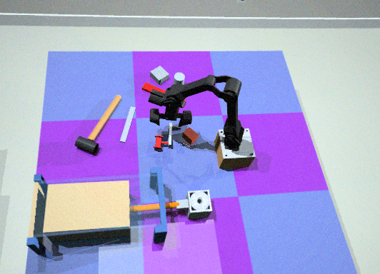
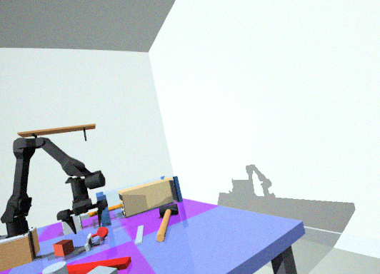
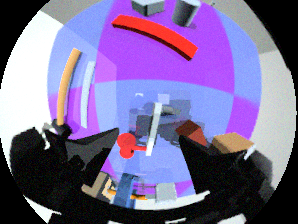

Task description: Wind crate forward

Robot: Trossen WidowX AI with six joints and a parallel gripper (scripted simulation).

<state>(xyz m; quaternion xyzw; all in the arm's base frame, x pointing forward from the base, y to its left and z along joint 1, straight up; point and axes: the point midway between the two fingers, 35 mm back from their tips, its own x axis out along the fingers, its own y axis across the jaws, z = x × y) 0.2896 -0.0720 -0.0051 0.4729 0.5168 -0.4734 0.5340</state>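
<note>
Now: the winch handle 5 cm below my gripper tip and 3 cm to the left of it. The rest, counted from my gripper tip: red bar: 21 cm to the right, 6 cm below, 5 cm ahead; then grey strip: 20 cm ahead, 6 cm below, 2 cm to the right; then red knob: 7 cm to the left, 4 cm below, 3 cm ahead.
</note>
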